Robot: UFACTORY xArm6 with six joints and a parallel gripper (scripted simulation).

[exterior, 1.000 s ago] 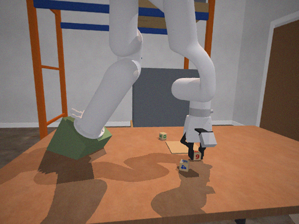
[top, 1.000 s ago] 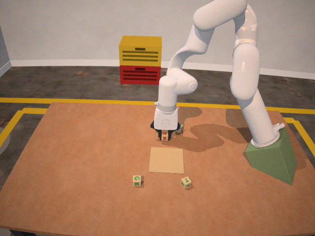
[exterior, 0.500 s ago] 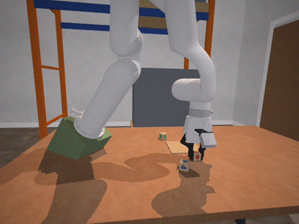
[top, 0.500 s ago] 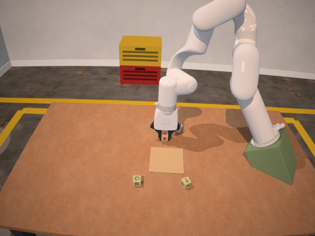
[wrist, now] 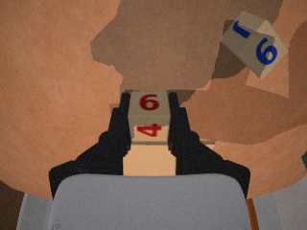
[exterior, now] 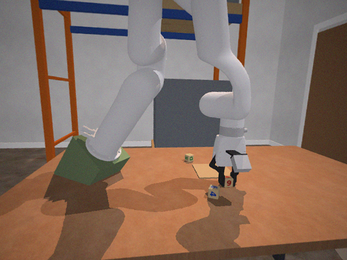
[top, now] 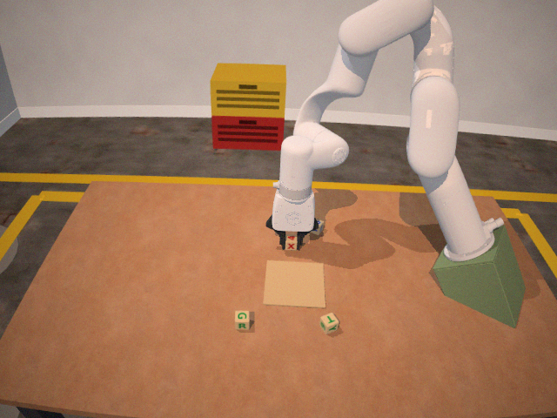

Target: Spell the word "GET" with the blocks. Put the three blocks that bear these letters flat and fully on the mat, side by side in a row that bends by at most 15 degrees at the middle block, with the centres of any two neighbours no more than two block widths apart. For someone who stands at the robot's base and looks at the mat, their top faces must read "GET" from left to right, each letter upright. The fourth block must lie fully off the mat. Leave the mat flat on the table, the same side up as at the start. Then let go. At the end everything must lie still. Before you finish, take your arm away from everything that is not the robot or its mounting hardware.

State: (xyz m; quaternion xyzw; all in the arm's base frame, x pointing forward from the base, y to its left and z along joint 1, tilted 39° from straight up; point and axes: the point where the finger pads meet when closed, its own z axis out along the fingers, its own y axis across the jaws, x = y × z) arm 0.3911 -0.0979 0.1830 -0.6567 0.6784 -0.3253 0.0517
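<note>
My hand is 1 cm above the red-lettered block. From my hand the other things lie so: tan mat: 1 cm ahead, 13 cm to the left, 2 cm below; e block: 8 cm behind, 6 cm to the right, 1 cm below; t block: 4 cm behind, 26 cm to the left, 1 cm below.
</note>
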